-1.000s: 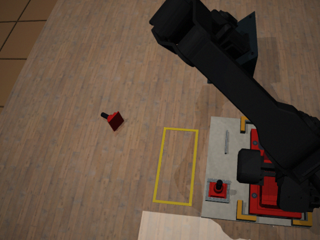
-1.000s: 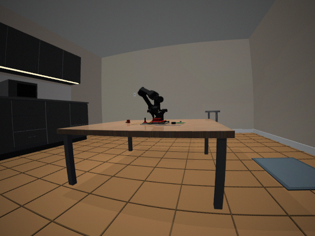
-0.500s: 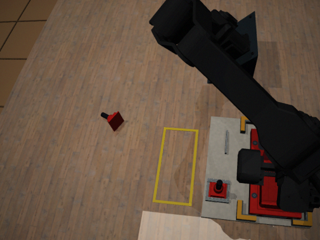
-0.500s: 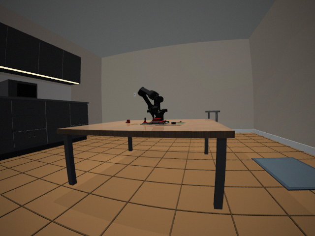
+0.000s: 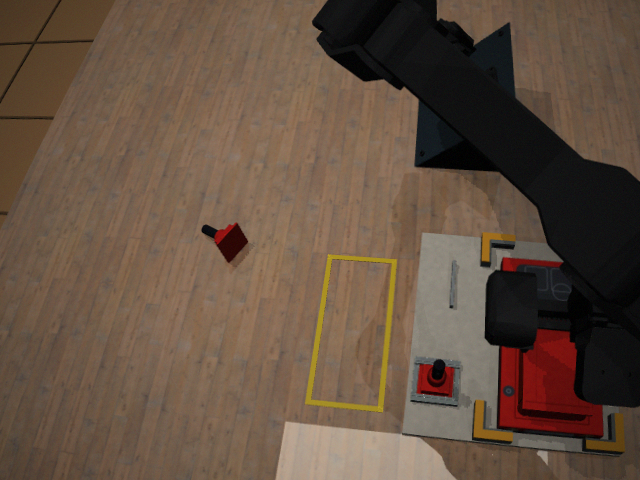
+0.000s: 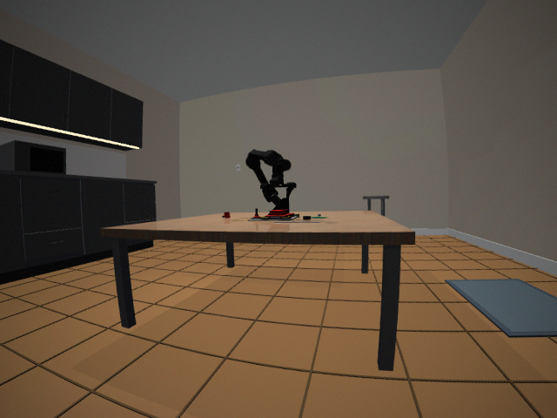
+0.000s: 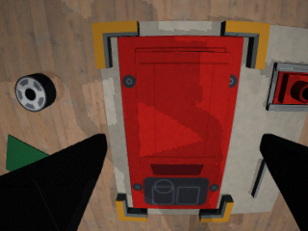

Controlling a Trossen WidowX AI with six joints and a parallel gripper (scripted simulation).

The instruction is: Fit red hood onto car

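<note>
My gripper tip is now 50 mm above the red hood. Round my gripper tip: grey jig 80 mm below, 50 mm behind, 20 mm to the right; grey engine block 70 mm below; socket 120 mm to the right, 60 mm below, 10 mm ahead.
</note>
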